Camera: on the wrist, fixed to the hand. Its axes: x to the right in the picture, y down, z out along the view.
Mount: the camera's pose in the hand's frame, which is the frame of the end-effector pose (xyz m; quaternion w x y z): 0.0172 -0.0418 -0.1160 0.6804 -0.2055 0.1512 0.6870
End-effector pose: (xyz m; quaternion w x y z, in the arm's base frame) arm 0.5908 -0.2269 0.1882 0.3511 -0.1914 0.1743 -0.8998
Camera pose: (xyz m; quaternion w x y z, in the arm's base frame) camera 0.5013 -0.1892 0.1103 0.7914 0.0534 0.4881 -0.3642
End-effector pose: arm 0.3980 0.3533 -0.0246 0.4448 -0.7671 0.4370 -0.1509
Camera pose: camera 0.3583 0.2849 0.0716 0.1826 -0.2903 0.9226 0.1767
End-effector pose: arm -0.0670 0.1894 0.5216 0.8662 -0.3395 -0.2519 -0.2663
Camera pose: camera -0.0512 0.0744 0.4767 0.7407 -0.5418 0.2475 0.3108
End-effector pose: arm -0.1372 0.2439 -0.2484 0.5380 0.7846 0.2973 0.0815
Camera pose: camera -0.1910 0.3560 -0.2417 0.4263 0.6152 -0.2721 0.6048
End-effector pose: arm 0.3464 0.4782 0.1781 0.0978 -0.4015 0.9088 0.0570
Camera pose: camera 0.3507 0.4167 0.2862 0.1925 -0.3225 -0.8973 -0.2320
